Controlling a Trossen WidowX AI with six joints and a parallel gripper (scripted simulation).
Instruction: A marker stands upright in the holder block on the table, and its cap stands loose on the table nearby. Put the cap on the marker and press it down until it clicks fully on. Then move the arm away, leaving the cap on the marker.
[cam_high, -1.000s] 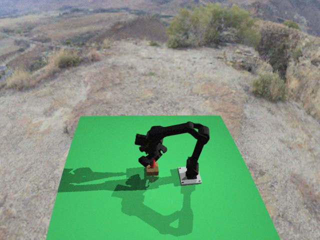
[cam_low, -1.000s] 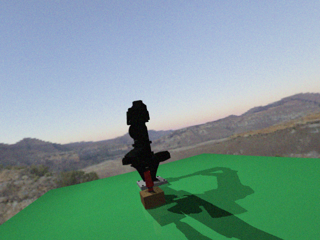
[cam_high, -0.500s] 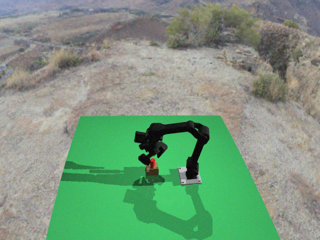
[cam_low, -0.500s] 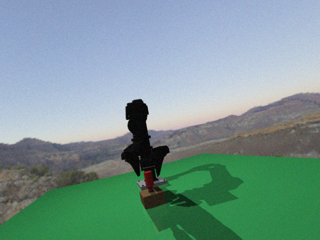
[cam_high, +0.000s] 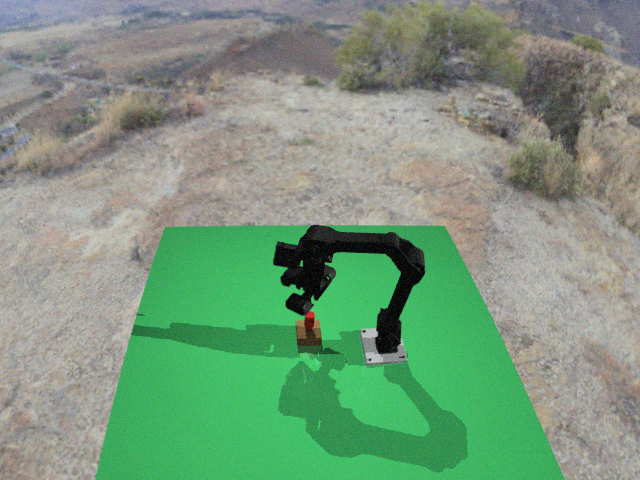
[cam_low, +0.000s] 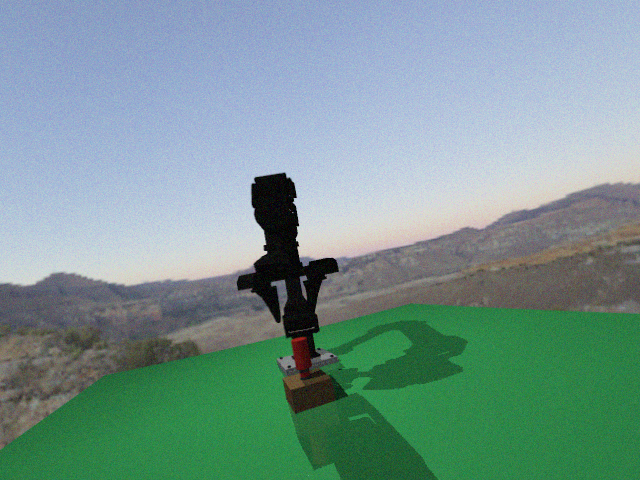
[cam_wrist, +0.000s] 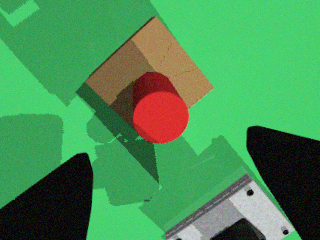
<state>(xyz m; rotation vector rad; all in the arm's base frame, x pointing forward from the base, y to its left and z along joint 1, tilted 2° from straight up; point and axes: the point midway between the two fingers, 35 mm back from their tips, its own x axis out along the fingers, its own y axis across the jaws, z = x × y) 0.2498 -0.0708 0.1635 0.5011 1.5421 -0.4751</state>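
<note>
The marker cap lies 6 cm below my gripper tip. From my gripper tip the other things lie so: holder block (13 cm below); dark marker (7 cm below).
</note>
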